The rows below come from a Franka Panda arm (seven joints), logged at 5 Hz.
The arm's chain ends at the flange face. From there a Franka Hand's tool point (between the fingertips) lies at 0.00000 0.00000 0.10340 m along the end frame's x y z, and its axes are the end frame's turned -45 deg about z.
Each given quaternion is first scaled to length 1.
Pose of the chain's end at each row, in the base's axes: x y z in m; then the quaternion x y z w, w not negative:
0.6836 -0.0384 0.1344 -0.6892 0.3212 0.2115 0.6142
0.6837 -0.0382 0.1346 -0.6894 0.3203 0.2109 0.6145
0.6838 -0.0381 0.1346 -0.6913 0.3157 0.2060 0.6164
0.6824 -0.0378 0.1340 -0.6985 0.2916 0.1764 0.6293
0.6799 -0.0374 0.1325 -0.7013 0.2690 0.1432 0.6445
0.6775 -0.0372 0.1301 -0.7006 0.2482 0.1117 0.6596
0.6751 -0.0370 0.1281 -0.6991 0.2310 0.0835 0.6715
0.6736 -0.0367 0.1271 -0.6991 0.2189 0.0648 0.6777
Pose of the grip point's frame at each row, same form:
0.6943 0.0632 0.1183 -0.7596 0.0330 -0.0396 0.6483
0.6943 0.0634 0.1185 -0.7595 0.0321 -0.0403 0.6484
0.6946 0.0635 0.1186 -0.7595 0.0271 -0.0456 0.6483
0.6949 0.0637 0.1189 -0.7569 0.0021 -0.0778 0.6489
0.6950 0.0640 0.1192 -0.7508 -0.0199 -0.1143 0.6502
0.6952 0.0641 0.1193 -0.7423 -0.0388 -0.1492 0.6521
0.6951 0.0641 0.1194 -0.7343 -0.0541 -0.1798 0.6523
0.6949 0.0642 0.1195 -0.7296 -0.0653 -0.1995 0.6509

